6 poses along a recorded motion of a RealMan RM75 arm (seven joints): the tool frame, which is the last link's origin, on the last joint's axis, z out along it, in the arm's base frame.
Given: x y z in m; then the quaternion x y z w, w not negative.
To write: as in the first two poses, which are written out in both.
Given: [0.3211 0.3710 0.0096 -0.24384 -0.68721 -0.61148 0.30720]
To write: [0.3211 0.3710 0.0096 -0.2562 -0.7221 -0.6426 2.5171]
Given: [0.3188 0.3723 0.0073 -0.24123 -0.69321 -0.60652 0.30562]
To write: [0.3188 0.3723 0.0073 -0.2534 -0.7280 -0.6370 2.5204]
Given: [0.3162 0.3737 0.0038 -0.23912 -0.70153 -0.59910 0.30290]
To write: [0.3162 0.3737 0.0038 -0.2509 -0.7361 -0.6286 2.5261]
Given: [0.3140 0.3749 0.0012 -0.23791 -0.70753 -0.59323 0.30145]
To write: [0.3140 0.3749 0.0012 -0.2495 -0.7421 -0.6222 2.5292]
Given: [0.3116 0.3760 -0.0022 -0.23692 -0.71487 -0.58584 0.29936]
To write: [0.3116 0.3760 -0.0022 -0.2483 -0.7492 -0.6140 2.5335]
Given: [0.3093 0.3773 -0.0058 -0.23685 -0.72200 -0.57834 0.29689]
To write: [0.3093 0.3773 -0.0058 -0.2480 -0.7561 -0.6056 2.5387]
